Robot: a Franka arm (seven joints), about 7 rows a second.
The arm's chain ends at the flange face. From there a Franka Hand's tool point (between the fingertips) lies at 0.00 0.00 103.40 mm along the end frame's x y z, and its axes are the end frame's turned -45 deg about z.
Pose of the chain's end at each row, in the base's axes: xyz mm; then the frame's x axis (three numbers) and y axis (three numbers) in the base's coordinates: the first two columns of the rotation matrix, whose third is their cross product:
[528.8, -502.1, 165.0, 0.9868, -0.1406, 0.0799, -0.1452, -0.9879, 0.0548]
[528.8, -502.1, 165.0, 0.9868, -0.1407, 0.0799, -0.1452, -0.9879, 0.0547]
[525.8, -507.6, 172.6, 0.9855, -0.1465, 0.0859, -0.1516, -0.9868, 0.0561]
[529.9, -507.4, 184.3, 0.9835, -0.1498, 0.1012, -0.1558, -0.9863, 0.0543]
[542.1, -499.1, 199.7, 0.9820, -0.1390, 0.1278, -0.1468, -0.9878, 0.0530]
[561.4, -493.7, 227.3, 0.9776, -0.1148, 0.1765, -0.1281, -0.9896, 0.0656]
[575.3, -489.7, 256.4, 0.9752, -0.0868, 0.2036, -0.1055, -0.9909, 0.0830]
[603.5, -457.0, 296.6, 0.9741, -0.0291, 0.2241, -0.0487, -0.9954, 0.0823]
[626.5, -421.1, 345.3, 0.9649, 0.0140, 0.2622, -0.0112, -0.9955, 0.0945]
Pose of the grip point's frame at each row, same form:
[536.2, -508.9, 62.1, 0.8004, 0.5991, 0.0177, 0.5951, -0.7980, 0.0952]
[536.2, -508.9, 62.1, 0.8004, 0.5991, 0.0178, 0.5951, -0.7980, 0.0952]
[533.7, -514.7, 69.7, 0.8041, 0.5942, 0.0211, 0.5897, -0.8014, 0.1004]
[539.4, -514.6, 81.6, 0.8056, 0.5915, 0.0332, 0.5853, -0.8033, 0.1100]
[554.4, -506.4, 97.3, 0.7982, 0.6002, 0.0529, 0.5906, -0.7968, 0.1278]
[578.7, -502.7, 125.7, 0.7818, 0.6186, 0.0784, 0.6007, -0.7809, 0.1712]
[595.4, -500.3, 155.5, 0.7642, 0.6393, 0.0853, 0.6150, -0.7620, 0.2027]
[626.3, -466.4, 196.2, 0.7232, 0.6833, 0.1003, 0.6544, -0.7244, 0.2167]
[653.6, -430.8, 246.0, 0.6902, 0.7138, 0.1186, 0.6744, -0.6940, 0.2522]

